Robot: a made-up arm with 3 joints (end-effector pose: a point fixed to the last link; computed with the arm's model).
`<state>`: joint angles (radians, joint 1 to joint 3).
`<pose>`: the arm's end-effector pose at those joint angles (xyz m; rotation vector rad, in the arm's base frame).
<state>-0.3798 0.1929 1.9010</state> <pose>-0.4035 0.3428 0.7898 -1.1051 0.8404 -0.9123</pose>
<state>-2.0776 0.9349 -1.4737</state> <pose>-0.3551 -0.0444 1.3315 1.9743 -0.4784 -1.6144</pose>
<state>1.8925 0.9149 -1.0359</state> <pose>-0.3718 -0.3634 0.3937 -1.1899 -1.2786 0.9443</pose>
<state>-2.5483 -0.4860 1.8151</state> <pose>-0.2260 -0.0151 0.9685 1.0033 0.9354 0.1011</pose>
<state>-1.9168 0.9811 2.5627</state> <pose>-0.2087 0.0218 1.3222 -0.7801 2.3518 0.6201</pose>
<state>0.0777 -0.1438 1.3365</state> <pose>-0.3923 0.1908 0.6712 -1.0647 0.0626 -0.5606</pose>
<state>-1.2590 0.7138 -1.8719</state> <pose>-0.4493 0.3271 1.0937 1.8166 -1.4325 -0.7006</pose>
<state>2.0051 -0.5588 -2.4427</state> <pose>-0.0975 -0.1687 0.8386 0.5738 0.7858 1.4319</pose>
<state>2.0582 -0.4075 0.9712</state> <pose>-0.2806 -0.1275 0.7526 -2.6481 -0.7988 0.0563</pose>
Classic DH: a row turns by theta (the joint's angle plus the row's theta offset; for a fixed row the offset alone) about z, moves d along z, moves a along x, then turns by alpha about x. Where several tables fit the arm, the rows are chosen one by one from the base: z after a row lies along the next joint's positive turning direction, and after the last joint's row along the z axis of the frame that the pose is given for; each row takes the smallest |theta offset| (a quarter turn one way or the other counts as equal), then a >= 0, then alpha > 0; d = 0 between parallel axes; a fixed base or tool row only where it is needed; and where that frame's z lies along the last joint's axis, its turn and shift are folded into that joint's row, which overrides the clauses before.
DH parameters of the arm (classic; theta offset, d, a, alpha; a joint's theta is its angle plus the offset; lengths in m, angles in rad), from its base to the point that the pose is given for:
base (fixed): -1.3402 0.7738 -0.0782 1.499
joint 1: 0 0.0214 -0.347 1.6426
joint 2: 0.7912 0.0482 0.342 -0.8568
joint 3: -0.2363 0.1793 0.0526 -1.9294
tool (fixed): 2.0041 0.0758 0 0

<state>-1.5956 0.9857 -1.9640</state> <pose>-0.3785 0.2219 1.2849 1.7648 -1.3228 -1.2168</pose>
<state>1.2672 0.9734 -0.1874</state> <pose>-0.4507 0.0091 0.2183 -1.0681 -1.2537 -0.3588</pose>
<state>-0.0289 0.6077 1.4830</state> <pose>-0.4497 0.4480 0.6951 -1.0135 0.6169 -1.2777</pose>
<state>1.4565 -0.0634 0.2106</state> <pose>-0.3920 -0.1186 0.6317 -1.5263 -0.6553 0.2780</pose>
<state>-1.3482 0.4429 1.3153</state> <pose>-0.3839 0.1944 1.1685 0.1011 1.2026 -0.5314</pose>
